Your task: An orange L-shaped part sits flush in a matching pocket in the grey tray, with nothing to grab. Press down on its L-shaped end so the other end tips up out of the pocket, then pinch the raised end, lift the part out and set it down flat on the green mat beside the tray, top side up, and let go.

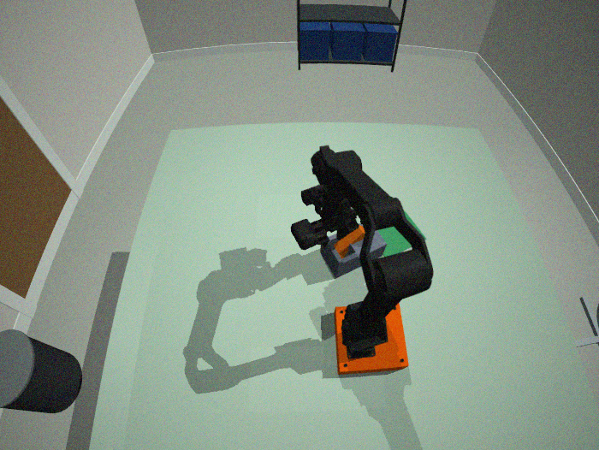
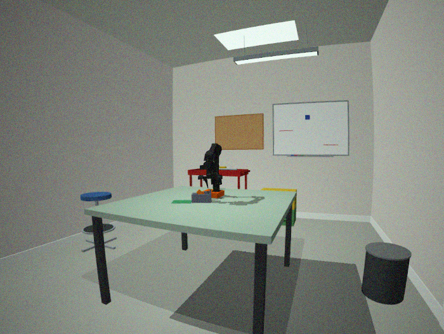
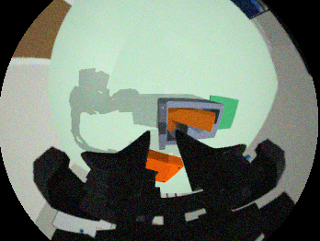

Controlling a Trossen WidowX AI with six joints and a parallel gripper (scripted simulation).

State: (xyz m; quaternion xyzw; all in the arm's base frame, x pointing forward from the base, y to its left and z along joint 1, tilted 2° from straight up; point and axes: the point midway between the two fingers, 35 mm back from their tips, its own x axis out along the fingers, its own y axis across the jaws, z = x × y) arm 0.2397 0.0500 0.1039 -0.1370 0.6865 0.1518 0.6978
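My gripper tip is 1 cm short of the orange L-shaped part, 5 cm to the left of it and 6 cm above it. From my gripper tip the other things lie so: green mat: 8 cm ahead, 21 cm to the right, 12 cm below.
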